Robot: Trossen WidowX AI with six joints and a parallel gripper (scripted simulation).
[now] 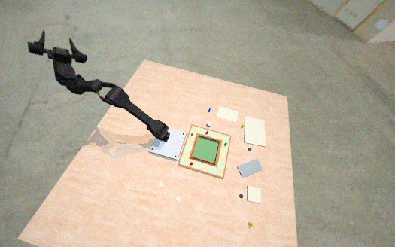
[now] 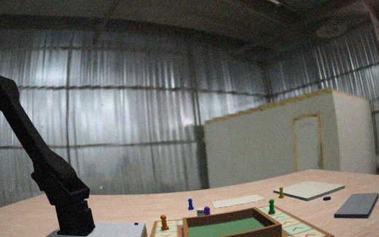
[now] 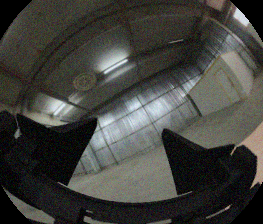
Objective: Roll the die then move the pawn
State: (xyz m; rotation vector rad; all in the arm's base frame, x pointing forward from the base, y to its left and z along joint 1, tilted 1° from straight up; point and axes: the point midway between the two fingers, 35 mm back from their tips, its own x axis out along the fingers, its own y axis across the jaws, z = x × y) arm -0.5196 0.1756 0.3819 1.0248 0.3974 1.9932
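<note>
My gripper tip is 80 cm short of the white die, 42 cm above it and 2 cm to the left of it. The rest, counted from my gripper tip: orange pawn: 70 cm ahead, 40 cm below, 13 cm to the right; purple pawn: 80 cm ahead, 40 cm below, 9 cm to the right; blue pawn: 77 cm ahead, 41 cm below, 10 cm to the left.
</note>
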